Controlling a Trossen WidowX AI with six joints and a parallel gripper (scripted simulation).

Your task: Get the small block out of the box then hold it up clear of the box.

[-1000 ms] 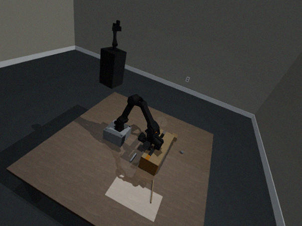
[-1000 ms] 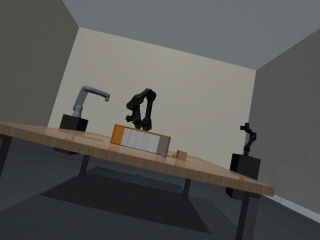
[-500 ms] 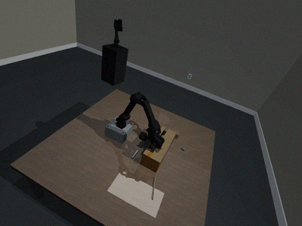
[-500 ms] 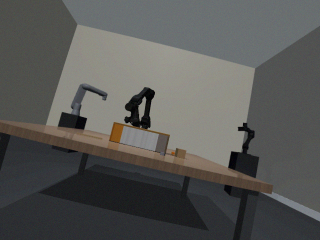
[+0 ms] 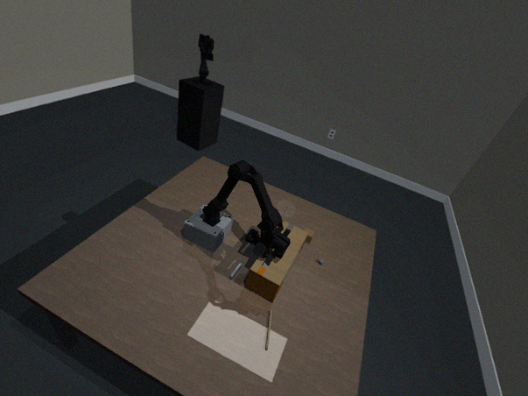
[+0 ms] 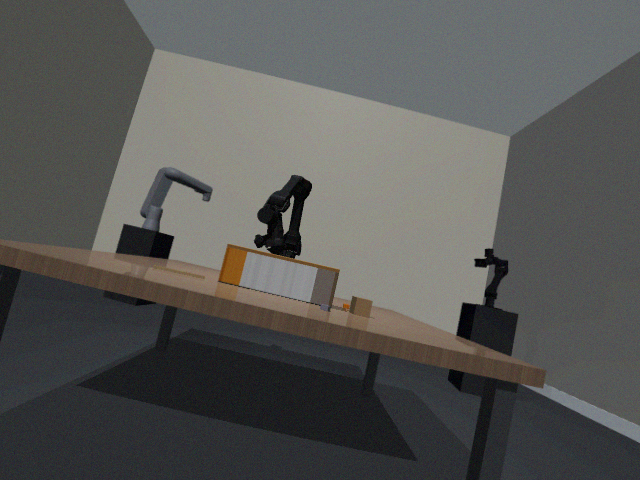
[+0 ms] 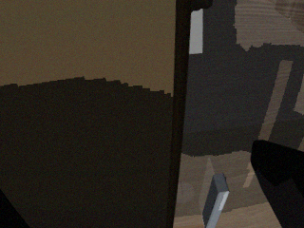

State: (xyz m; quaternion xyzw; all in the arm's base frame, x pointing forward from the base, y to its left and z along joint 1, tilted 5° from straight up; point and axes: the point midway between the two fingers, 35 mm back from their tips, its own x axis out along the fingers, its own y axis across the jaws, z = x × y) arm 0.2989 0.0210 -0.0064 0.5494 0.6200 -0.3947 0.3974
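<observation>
Right now my gripper tip is 50 mm short of the tan block and 30 mm to the right of it. Also, from my gripper tip: wooden stick: 270 mm to the right, 200 mm ahead, 80 mm below; then long tan box: 30 mm to the left, 30 mm below, 30 mm ahead; then small grey block: 250 mm ahead, 210 mm to the left, 80 mm below.
</observation>
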